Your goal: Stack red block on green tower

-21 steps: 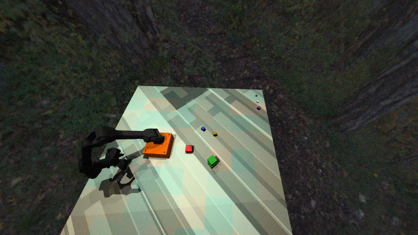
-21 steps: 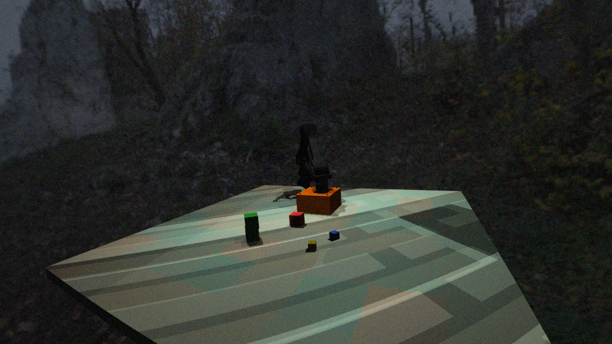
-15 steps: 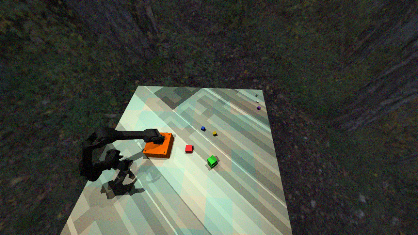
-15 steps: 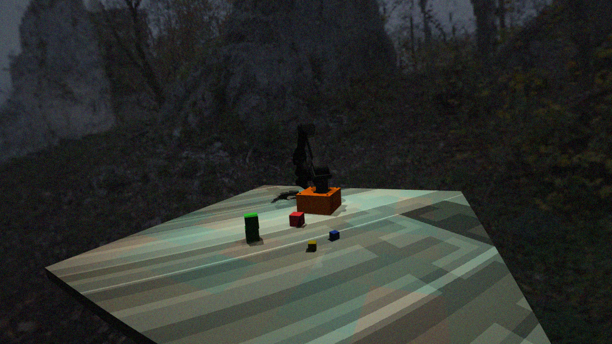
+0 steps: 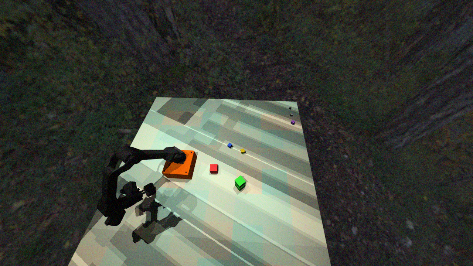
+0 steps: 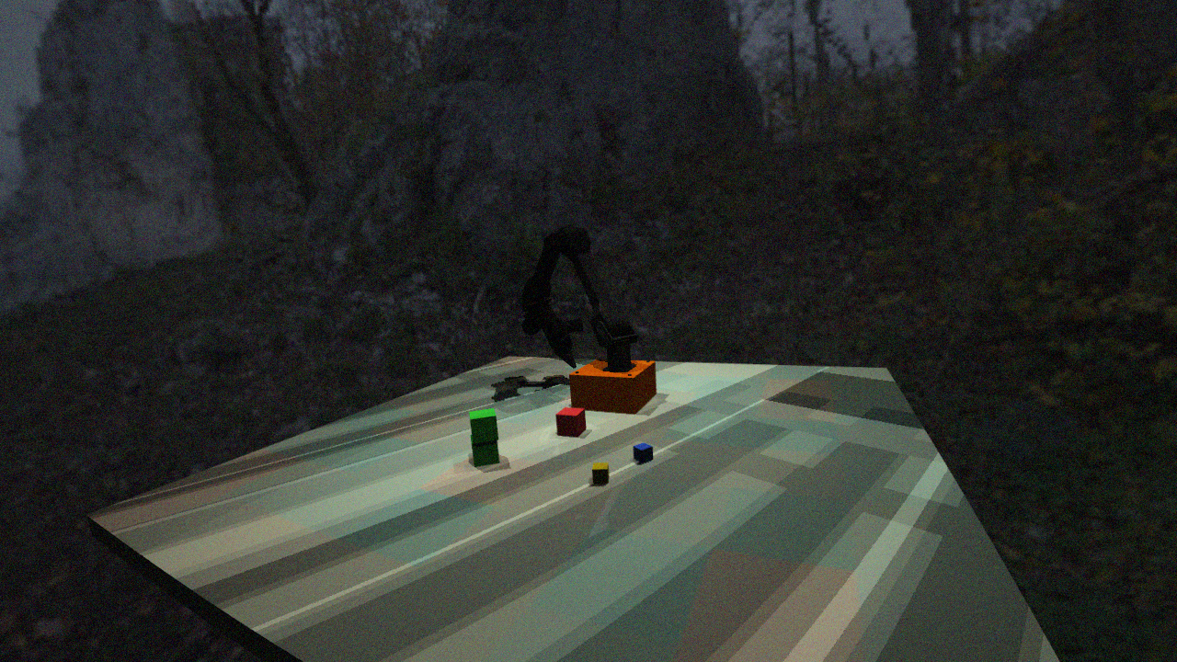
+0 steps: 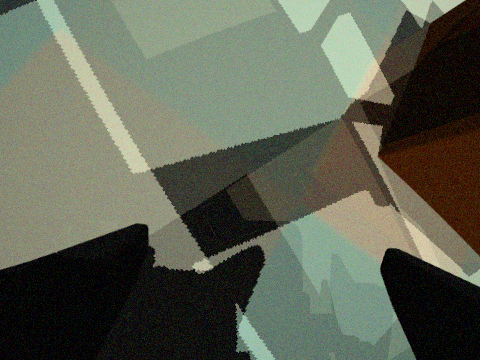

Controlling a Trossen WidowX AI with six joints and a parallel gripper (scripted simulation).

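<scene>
Right now the red block is 360 mm ahead of my gripper tip, 180 mm to the left of it and 20 mm below it. From my gripper tip the other things lie so: blue block 440 mm ahead, 370 mm to the left, 40 mm below; purple block 920 mm ahead, 620 mm to the left, 40 mm below; yellow block 540 mm ahead, 330 mm to the left, 40 mm below.
</scene>
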